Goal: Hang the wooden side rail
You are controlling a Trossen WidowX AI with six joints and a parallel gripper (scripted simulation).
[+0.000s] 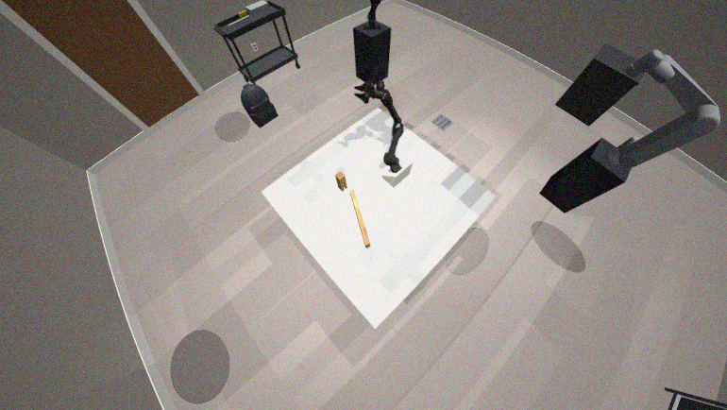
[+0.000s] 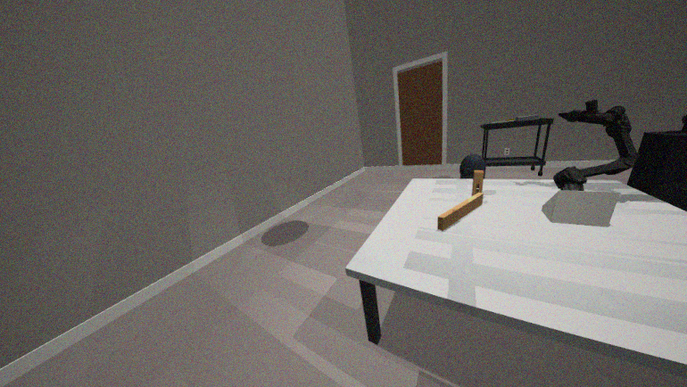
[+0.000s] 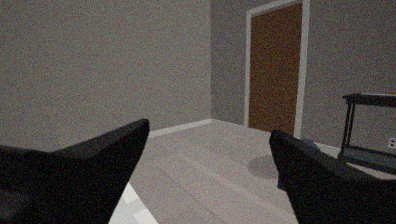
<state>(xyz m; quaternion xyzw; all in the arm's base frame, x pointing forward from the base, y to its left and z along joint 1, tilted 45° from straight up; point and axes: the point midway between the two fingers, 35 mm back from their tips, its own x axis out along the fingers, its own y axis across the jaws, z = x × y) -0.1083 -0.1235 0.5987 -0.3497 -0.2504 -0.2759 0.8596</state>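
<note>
My gripper tip is now 44 cm short of the headboard post, 37 cm above it and 32 cm to the right of it.
</note>
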